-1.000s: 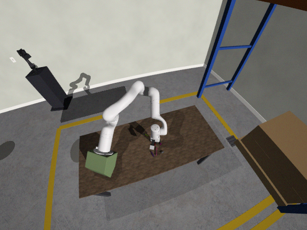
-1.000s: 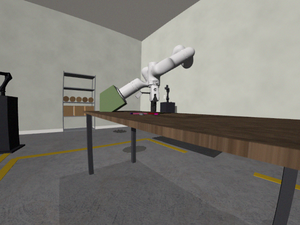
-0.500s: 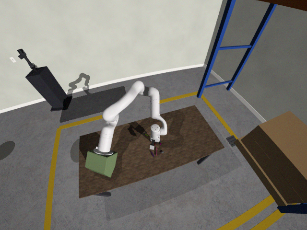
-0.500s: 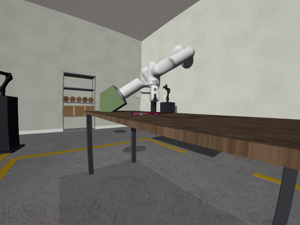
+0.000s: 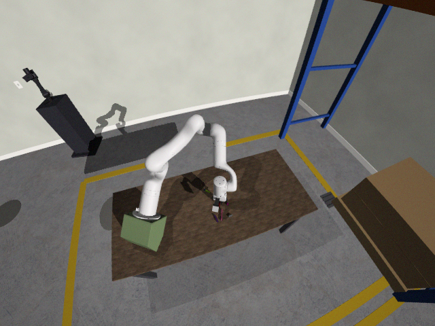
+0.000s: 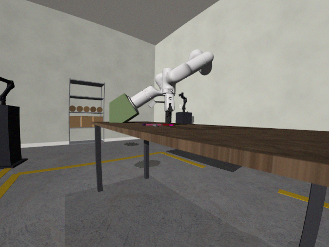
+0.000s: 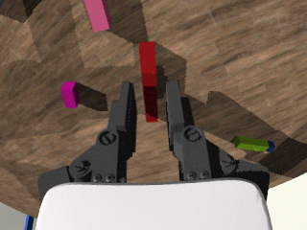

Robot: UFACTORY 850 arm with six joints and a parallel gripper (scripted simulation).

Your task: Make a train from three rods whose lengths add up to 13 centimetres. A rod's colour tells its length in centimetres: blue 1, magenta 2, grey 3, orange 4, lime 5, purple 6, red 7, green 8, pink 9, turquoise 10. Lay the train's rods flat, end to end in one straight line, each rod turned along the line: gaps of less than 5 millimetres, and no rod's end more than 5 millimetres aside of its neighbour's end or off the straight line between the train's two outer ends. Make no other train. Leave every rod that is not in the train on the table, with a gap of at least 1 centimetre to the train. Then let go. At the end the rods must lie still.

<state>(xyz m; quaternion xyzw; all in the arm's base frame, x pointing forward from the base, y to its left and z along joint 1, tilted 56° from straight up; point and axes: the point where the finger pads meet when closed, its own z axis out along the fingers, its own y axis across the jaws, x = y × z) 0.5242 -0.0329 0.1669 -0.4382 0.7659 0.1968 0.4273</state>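
My hand is 30 mm above the red rod. Also, from my hand: magenta rod: 60 mm ahead, 20 mm to the right, 30 mm below; then pink rod: 100 mm to the right, 30 mm below; then purple rod: 40 mm behind, 120 mm to the right, 30 mm below.
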